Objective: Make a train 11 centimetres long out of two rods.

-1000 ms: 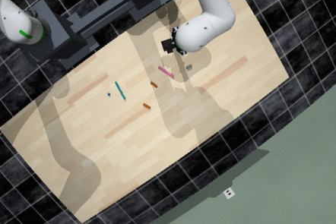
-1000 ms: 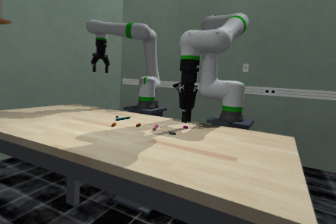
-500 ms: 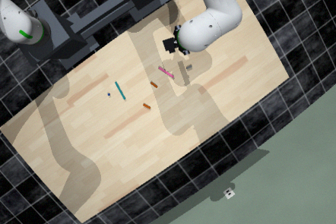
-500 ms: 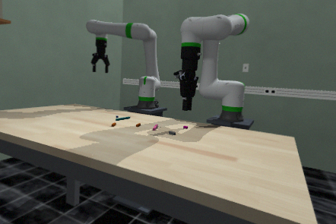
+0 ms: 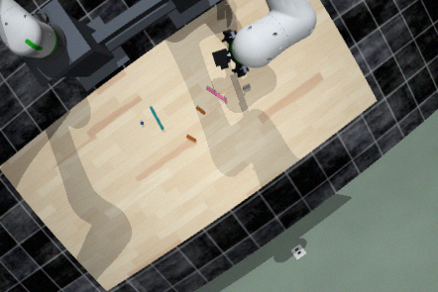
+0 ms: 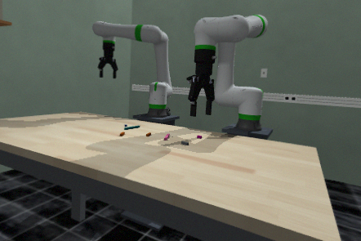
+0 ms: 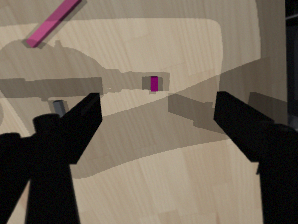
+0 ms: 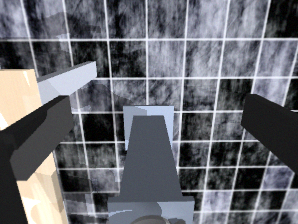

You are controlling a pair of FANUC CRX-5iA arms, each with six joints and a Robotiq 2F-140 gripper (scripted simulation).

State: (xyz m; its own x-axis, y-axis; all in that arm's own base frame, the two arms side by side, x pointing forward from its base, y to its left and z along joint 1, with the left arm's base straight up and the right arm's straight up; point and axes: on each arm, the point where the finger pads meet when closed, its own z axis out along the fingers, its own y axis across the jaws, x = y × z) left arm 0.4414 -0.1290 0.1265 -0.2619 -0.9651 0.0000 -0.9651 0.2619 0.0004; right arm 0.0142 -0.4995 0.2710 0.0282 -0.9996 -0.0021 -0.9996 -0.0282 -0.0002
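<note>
The pink rod is 100 mm ahead of my left hand, 110 mm to the right of it and 120 mm below it. Round my left hand: magenta rod (120 mm below); grey rod (150 mm ahead, 120 mm below); turquoise rod (50 mm ahead, 360 mm to the right, 120 mm below).
</note>
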